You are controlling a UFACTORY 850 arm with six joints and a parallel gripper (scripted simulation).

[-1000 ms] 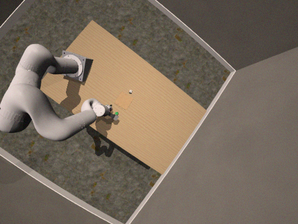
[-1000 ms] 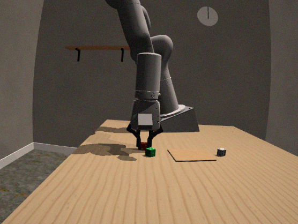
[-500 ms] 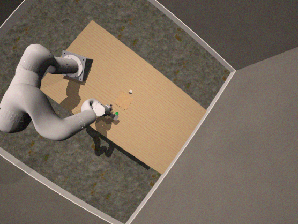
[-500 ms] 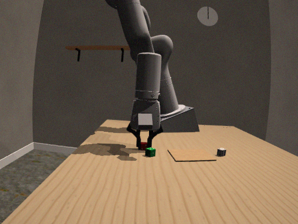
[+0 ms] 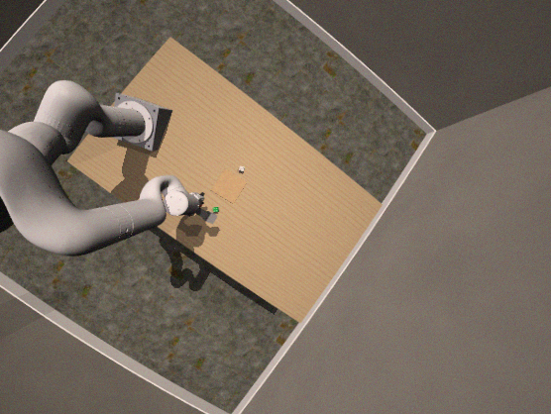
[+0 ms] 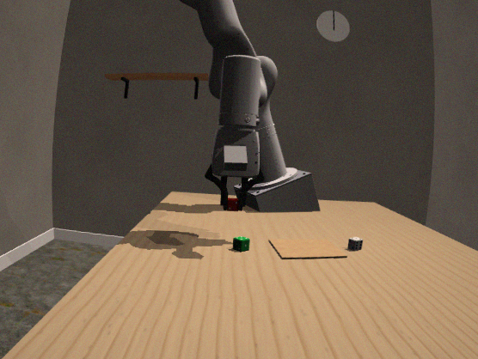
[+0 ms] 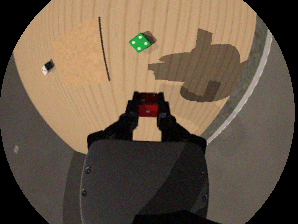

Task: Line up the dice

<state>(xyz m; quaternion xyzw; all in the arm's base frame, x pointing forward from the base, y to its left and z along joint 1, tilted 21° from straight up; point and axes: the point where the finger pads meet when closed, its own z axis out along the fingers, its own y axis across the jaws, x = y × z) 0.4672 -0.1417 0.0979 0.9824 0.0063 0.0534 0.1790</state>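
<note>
My hand is 16 cm to the right of the tan mat, 9 cm above it and 7 cm short of it. Also, from my hand: white die 27 cm to the left, 8 cm below, 7 cm ahead; then red die 1 cm below; then green die 8 cm below, 7 cm ahead, 2 cm to the left.
</note>
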